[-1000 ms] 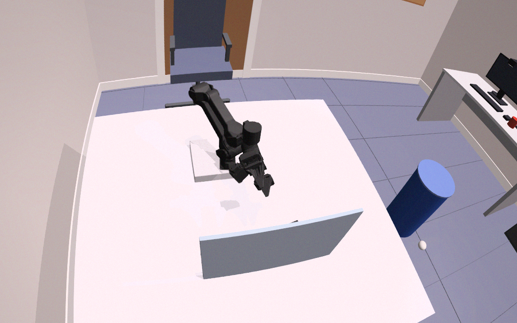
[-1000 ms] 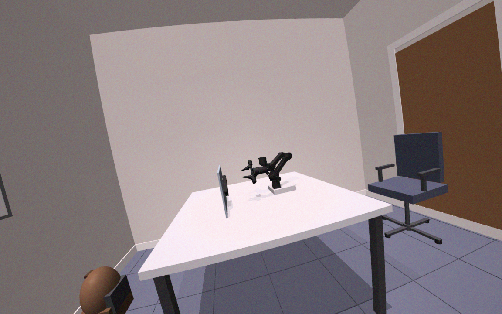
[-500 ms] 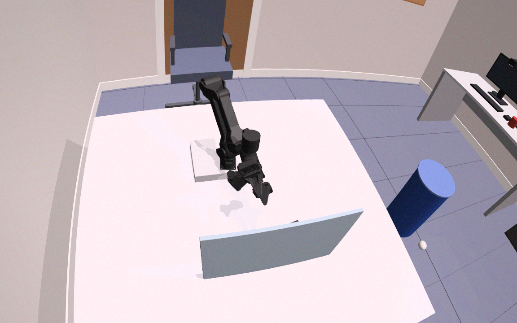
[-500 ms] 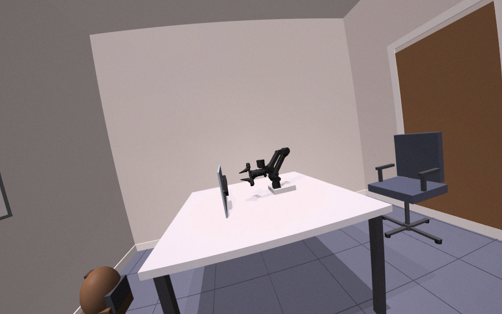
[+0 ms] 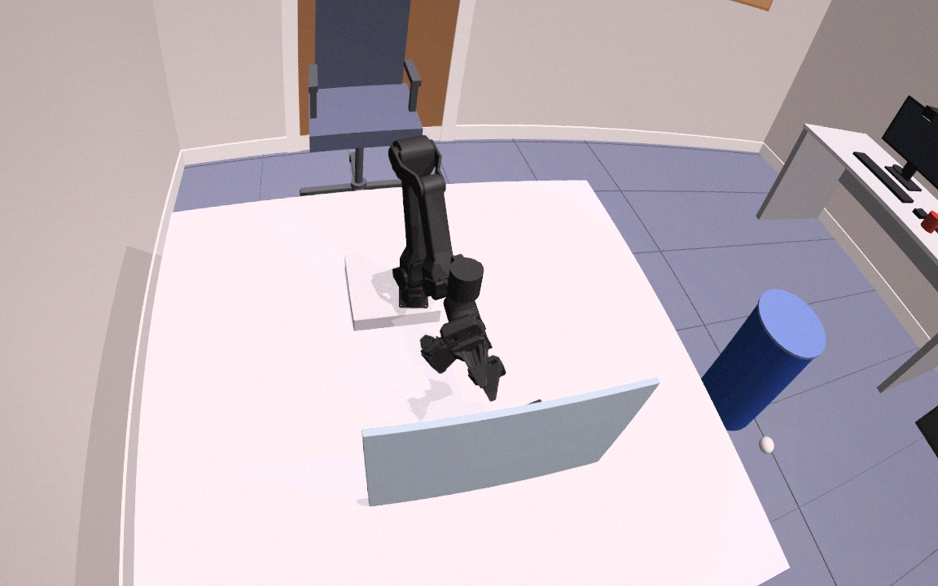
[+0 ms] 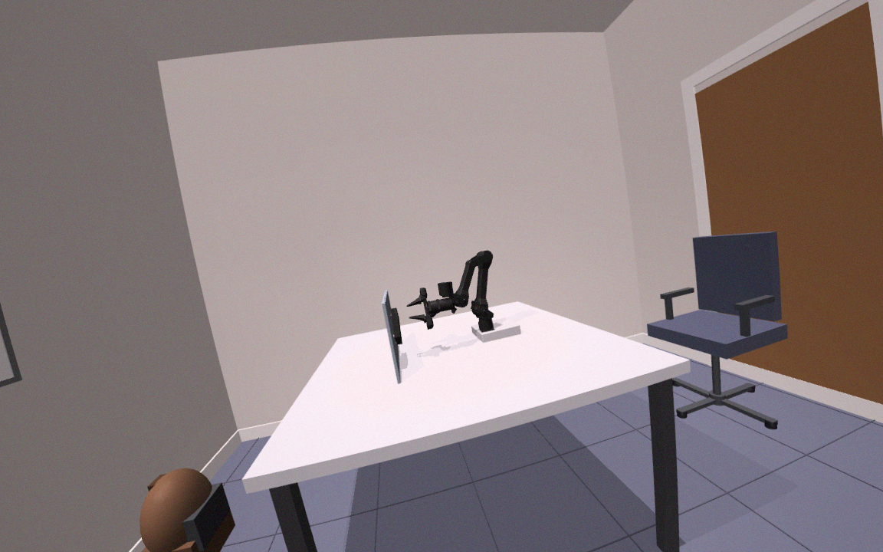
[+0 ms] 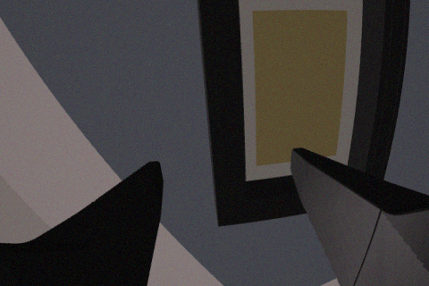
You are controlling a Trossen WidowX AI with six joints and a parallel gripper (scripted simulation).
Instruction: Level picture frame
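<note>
Now: gripper tip 60 mm short of the picture frame, 50 mm above it and 30 mm to the right of it. Round my gripper tip: wall panel (80 mm ahead, 60 mm below, 30 mm to the left).
</note>
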